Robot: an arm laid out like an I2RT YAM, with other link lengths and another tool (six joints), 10 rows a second.
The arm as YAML. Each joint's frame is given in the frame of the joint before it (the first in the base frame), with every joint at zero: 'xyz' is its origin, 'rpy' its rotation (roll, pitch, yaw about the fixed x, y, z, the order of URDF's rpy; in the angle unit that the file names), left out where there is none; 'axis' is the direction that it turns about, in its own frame. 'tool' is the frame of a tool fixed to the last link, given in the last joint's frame.
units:
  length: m
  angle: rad
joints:
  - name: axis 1
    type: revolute
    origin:
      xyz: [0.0, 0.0, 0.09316]
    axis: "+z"
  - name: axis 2
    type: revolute
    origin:
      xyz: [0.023, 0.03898, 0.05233]
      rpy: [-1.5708, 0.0, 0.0]
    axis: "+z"
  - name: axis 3
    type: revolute
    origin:
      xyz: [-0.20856, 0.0, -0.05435]
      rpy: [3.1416, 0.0, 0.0]
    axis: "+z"
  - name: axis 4
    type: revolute
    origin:
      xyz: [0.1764, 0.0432, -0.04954]
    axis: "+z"
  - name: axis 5
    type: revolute
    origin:
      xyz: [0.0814, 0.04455, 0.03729]
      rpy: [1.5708, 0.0, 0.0]
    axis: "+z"
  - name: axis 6
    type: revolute
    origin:
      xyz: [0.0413, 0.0, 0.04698]
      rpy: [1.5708, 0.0, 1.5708]
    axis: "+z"
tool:
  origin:
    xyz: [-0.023, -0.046, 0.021]
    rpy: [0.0, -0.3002, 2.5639]
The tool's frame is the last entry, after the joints.
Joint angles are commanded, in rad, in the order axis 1, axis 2, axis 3, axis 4, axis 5, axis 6. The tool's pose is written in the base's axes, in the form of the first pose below.
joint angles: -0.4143 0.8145 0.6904 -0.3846 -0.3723 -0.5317
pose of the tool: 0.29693 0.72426 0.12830 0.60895 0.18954 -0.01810 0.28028
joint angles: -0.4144 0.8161 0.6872 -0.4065 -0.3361 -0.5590
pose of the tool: 0.29656 0.73293 0.10700 0.60284 0.18955 -0.01907 0.27440
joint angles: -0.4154 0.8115 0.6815 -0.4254 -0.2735 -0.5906
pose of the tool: 0.29760 0.73931 0.07233 0.59969 0.18935 -0.02148 0.26807
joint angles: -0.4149 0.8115 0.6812 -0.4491 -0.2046 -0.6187
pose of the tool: 0.30032 0.74614 0.03572 0.59313 0.18949 -0.02445 0.26192
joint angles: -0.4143 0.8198 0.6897 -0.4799 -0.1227 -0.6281
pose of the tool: 0.31297 0.75107 -0.00386 0.58131 0.19050 -0.02937 0.25649
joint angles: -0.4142 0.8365 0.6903 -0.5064 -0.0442 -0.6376
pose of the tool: 0.32473 0.75866 -0.04223 0.56320 0.19152 -0.03455 0.24791
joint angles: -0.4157 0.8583 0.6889 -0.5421 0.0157 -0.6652
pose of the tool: 0.32577 0.77409 -0.07497 0.53763 0.19091 -0.03794 0.23667
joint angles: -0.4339 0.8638 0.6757 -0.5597 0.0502 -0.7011
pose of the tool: 0.32325 0.78399 -0.10076 0.52031 0.18788 -0.04193 0.22735
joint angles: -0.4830 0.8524 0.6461 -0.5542 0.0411 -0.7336
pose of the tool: 0.32768 0.78547 -0.11299 0.51273 0.18253 -0.04812 0.22012
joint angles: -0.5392 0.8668 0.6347 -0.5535 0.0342 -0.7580
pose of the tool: 0.33985 0.78716 -0.12579 0.49905 0.17920 -0.05706 0.21388
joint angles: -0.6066 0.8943 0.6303 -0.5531 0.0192 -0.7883
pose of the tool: 0.35375 0.78967 -0.13661 0.48230 0.17568 -0.06772 0.20771
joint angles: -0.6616 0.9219 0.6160 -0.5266 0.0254 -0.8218
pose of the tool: 0.36233 0.78952 -0.15498 0.47048 0.17310 -0.07823 0.20065
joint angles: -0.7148 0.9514 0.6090 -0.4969 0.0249 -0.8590
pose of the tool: 0.36727 0.78880 -0.17036 0.46248 0.17082 -0.08845 0.19574
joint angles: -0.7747 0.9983 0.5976 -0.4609 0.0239 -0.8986
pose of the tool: 0.37521 0.79087 -0.18457 0.44685 0.16766 -0.10017 0.18717
